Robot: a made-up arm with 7 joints.
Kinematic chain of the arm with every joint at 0, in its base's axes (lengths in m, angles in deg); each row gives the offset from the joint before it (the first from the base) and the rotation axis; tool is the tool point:
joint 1: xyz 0 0 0 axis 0 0.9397 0.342
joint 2: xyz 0 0 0 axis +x
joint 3: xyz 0 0 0 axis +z
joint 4: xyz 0.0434 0 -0.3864 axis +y
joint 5: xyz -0.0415 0 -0.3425 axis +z
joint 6: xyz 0 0 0 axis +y
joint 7: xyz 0 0 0 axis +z
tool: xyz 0 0 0
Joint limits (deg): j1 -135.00..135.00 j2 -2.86..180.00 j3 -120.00..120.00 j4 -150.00..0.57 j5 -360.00..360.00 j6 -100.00..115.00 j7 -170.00..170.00
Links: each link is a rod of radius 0.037 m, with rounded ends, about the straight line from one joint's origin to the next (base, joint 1, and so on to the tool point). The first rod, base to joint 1, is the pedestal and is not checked.
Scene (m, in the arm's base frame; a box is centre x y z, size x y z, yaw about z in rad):
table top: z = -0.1
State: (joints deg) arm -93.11 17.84 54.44 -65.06 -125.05 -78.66 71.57
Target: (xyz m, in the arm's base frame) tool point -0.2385 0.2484 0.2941
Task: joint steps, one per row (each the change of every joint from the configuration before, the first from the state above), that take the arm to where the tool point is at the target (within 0.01 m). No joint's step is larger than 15 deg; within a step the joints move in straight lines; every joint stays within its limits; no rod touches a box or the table.
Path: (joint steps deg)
1: -3.81 14.56 -2.24 -10.46 0.00 0.00 0.00
2: -3.80 14.56 -2.25 -10.46 0.00 0.00 0.00
3: -3.81 14.56 -2.24 -10.46 0.00 0.00 0.00
4: -3.80 14.56 -2.25 -10.47 0.00 0.00 0.00
5: -3.81 14.56 -2.24 -10.46 0.00 0.00 0.00

